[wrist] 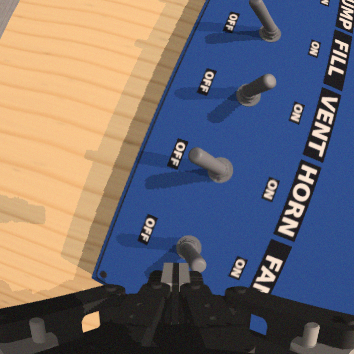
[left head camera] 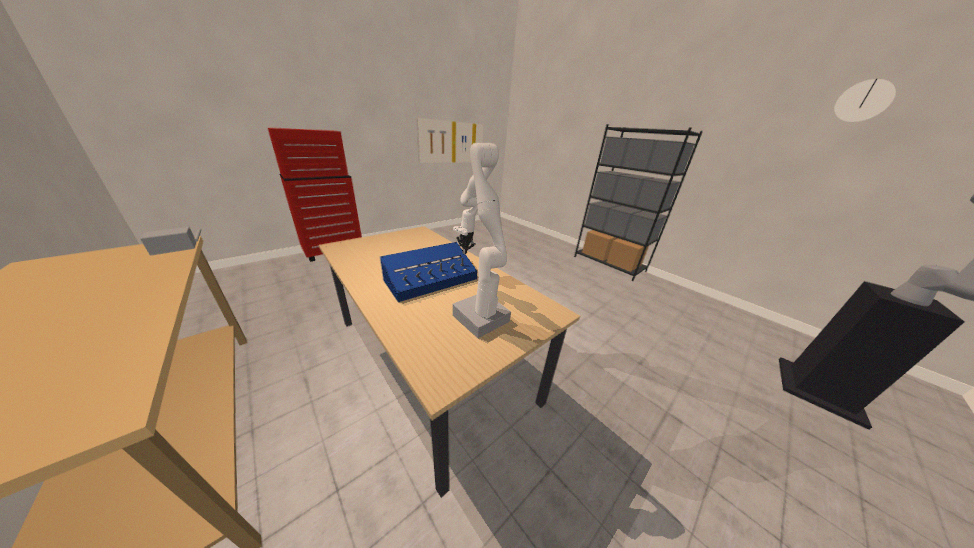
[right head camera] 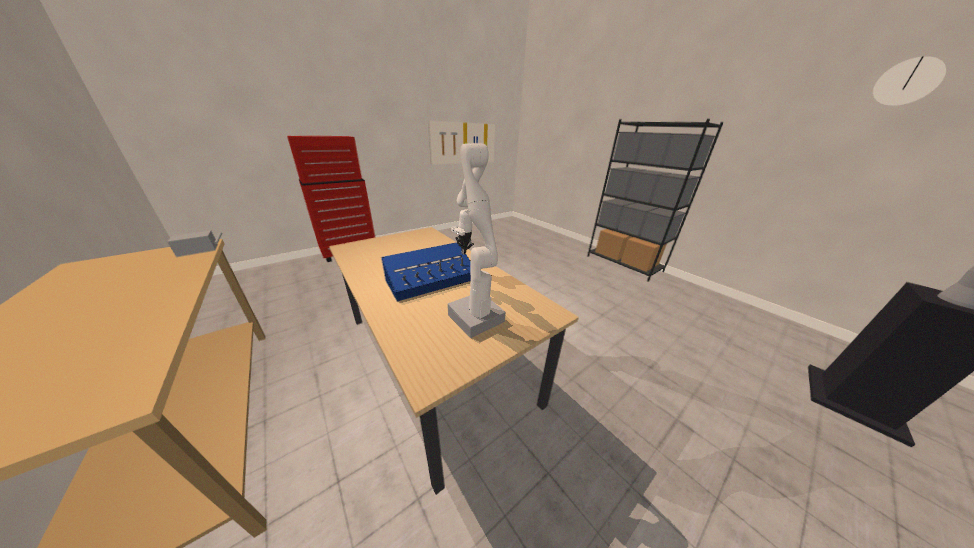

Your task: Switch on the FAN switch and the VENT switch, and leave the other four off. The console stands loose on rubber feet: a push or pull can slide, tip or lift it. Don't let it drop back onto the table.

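Places are measured from the arm's base along level axes (x ahead, y left, z up), in metres.
Pixels of known places: gripper, fingertip midpoint: (wrist: pixel 175 278) (left head camera: pixel 464 253) (right head camera: pixel 463 253); arm's base, origin of the base link: (left head camera: pixel 484 311) (right head camera: pixel 478 310).
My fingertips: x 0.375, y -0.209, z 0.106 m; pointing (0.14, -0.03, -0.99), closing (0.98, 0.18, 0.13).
For each thing: its top centre in the pictures, then the offset to it from my fingertips. Level surfaces: height alone.
- FAN lever, middle of its top: (wrist: pixel 196 265) dy -0.002, dx +0.020, dz -0.034 m
- VENT lever, middle of its top: (wrist: pixel 268 78) dy +0.140, dx +0.047, dz -0.034 m
- HORN lever, middle of its top: (wrist: pixel 215 162) dy +0.071, dx +0.020, dz -0.044 m
- FILL lever, middle of its top: (wrist: pixel 272 6) dy +0.213, dx +0.048, dz -0.044 m
- wooden table, its level: dz -0.171 m
The blue console (left head camera: pixel 389 264) (right head camera: pixel 390 265) (wrist: pixel 300 150) sits on the table, apparently flat; its feet are hidden. In the wrist view, the FAN lever (wrist: pixel 189 247) leans toward its ON label, as does the VENT lever (wrist: pixel 259 88). The HORN lever (wrist: pixel 209 162) and the FILL lever (wrist: pixel 265 20) lean toward OFF. The last two levers do not show in the wrist view and are too small to read in the head views. My gripper (left head camera: pixel 465 250) (right head camera: pixel 463 250) (wrist: pixel 175 278) is shut and empty, its tips close beside the FAN lever on the OFF side; contact is unclear.
The wooden table (left head camera: pixel 435 368) (right head camera: pixel 422 371) (wrist: pixel 60 100) carries the arm's grey base (left head camera: pixel 480 323) (right head camera: pixel 475 321) in front of the console. A second wooden table (left head camera: pixel 74 340) (right head camera: pixel 81 340) stands at the left, and a red cabinet (left head camera: pixel 320 204) (right head camera: pixel 337 207) stands behind.
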